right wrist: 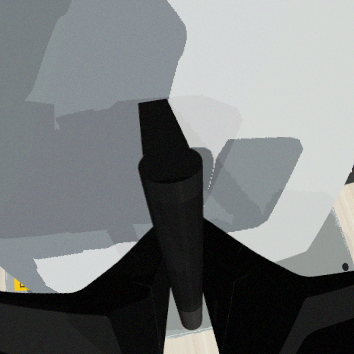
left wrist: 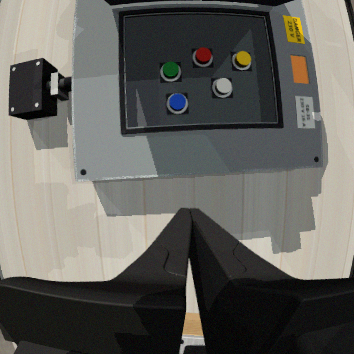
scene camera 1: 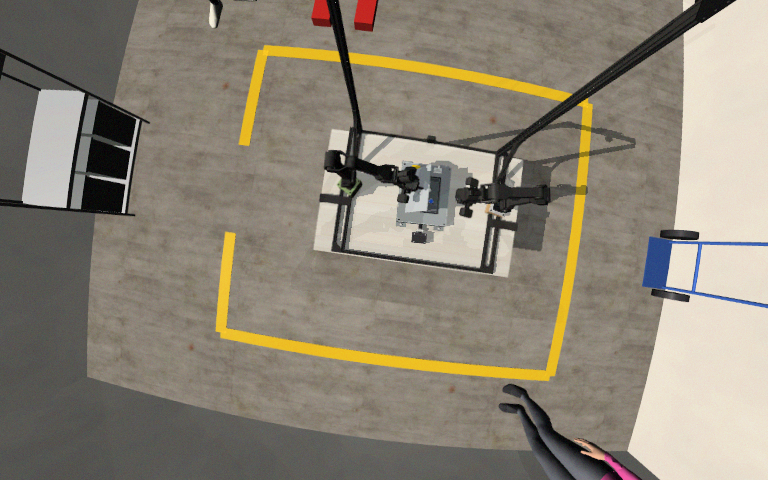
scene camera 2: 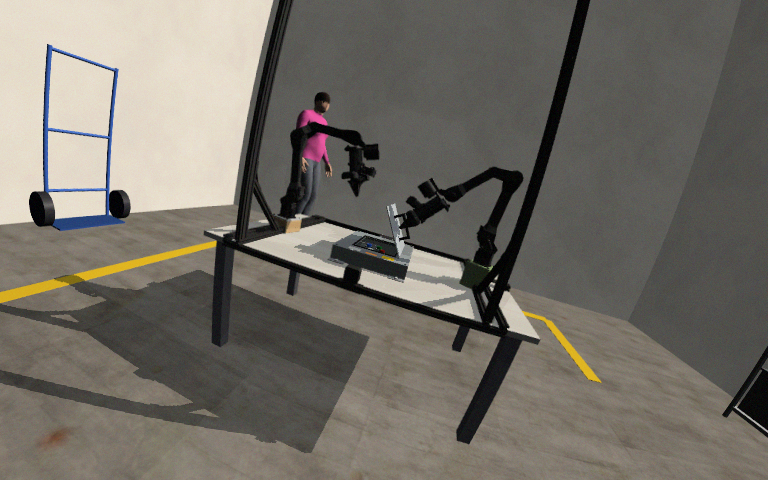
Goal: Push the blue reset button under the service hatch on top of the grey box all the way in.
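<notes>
The grey box (scene camera 1: 408, 218) (scene camera 2: 365, 261) (left wrist: 115, 155) lies on the table. Its service hatch (scene camera 2: 393, 226) (right wrist: 270, 75) stands steeply open in scene camera 2. In the recess the blue button (scene camera 1: 431, 201) (scene camera 2: 369, 245) (left wrist: 177, 103) is uncovered, with its cap standing above its pale ring. My right gripper (scene camera 1: 416, 183) (scene camera 2: 401, 220) (right wrist: 180, 224) is shut on the hatch's black bar handle (right wrist: 172, 245). My left gripper (scene camera 1: 465, 196) (scene camera 2: 355, 194) (left wrist: 187, 216) is shut and empty, pointing down above the table beside the box, on the side away from the hatch.
Green (left wrist: 170, 69), red (left wrist: 203, 55), white (left wrist: 222, 86) and yellow (left wrist: 243, 59) buttons share the recess with the blue one. A black block (left wrist: 33, 88) is attached to the box's side. Black frame posts (scene camera 2: 266, 113) (scene camera 2: 557, 113) rise from the table. A person (scene camera 2: 314, 135) stands behind it.
</notes>
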